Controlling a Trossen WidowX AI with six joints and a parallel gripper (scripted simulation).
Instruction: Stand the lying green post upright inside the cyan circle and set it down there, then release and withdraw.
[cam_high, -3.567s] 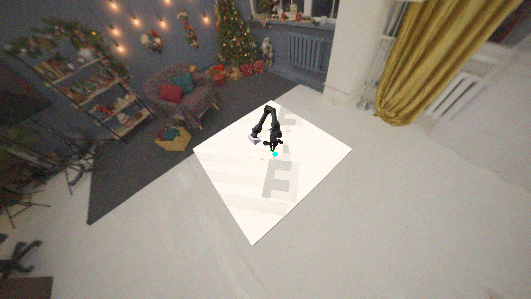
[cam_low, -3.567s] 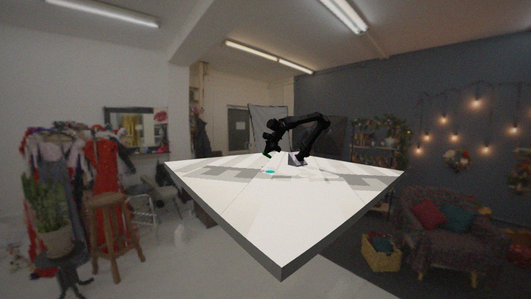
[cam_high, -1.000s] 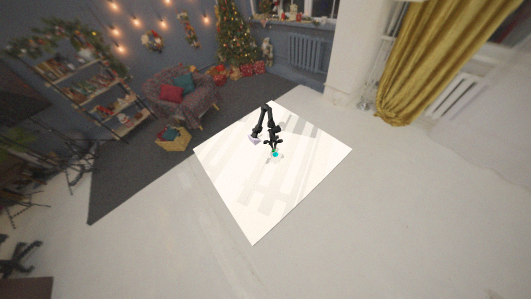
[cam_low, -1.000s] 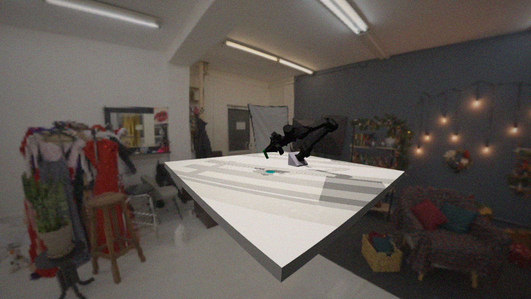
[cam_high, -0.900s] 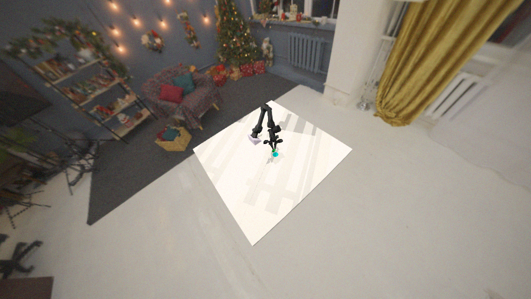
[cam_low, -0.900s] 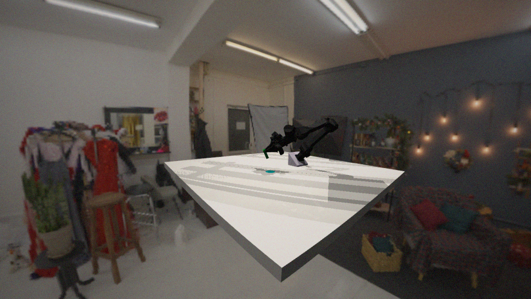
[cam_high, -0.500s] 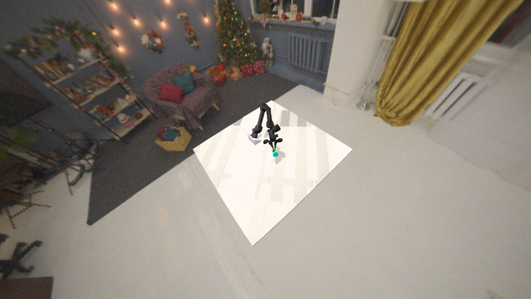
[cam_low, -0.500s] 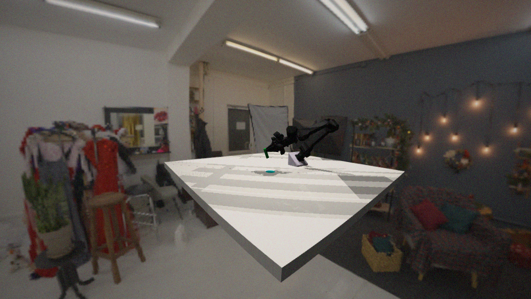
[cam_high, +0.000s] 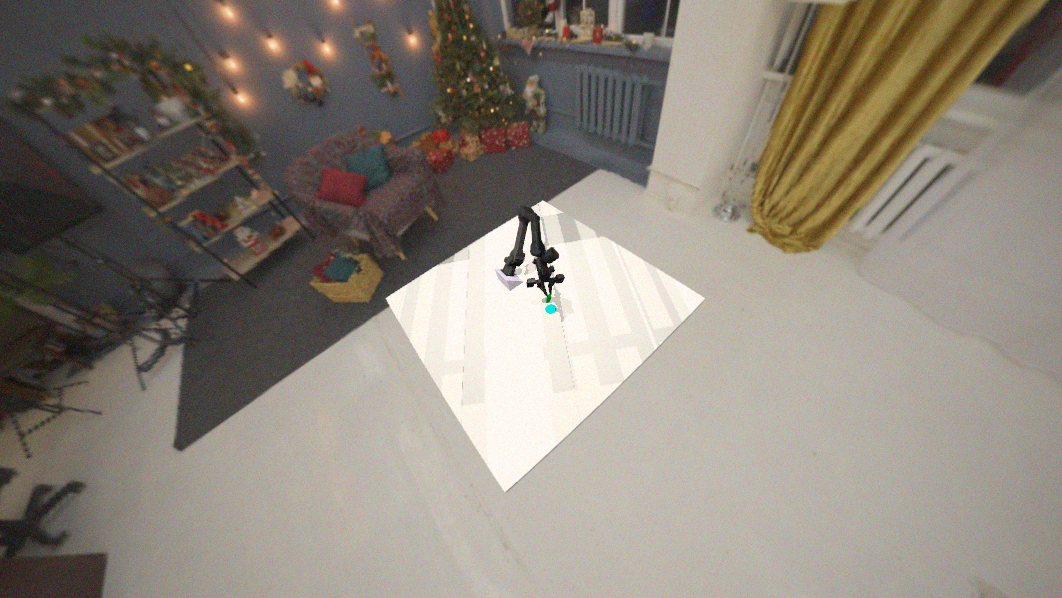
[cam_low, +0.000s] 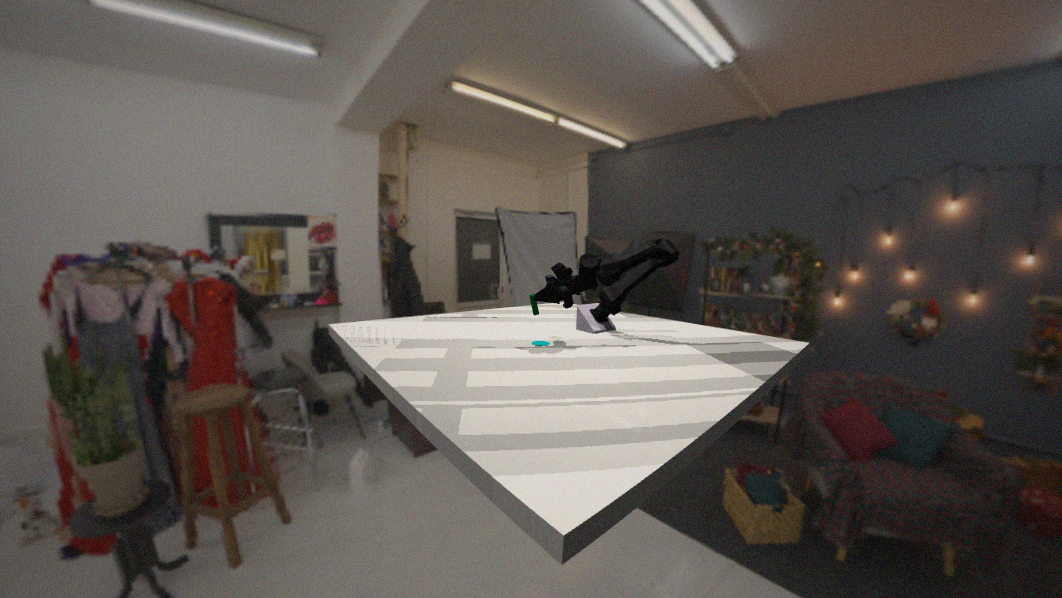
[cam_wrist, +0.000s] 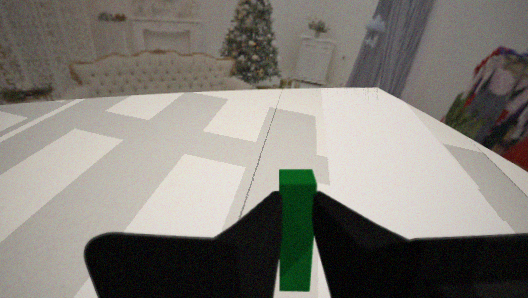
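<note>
Now: gripper tip 150 mm above the cyan circle, 20 mm past it and 10 mm to the right of it. Round my gripper tip: green post (20 mm below, 10 mm behind).
</note>
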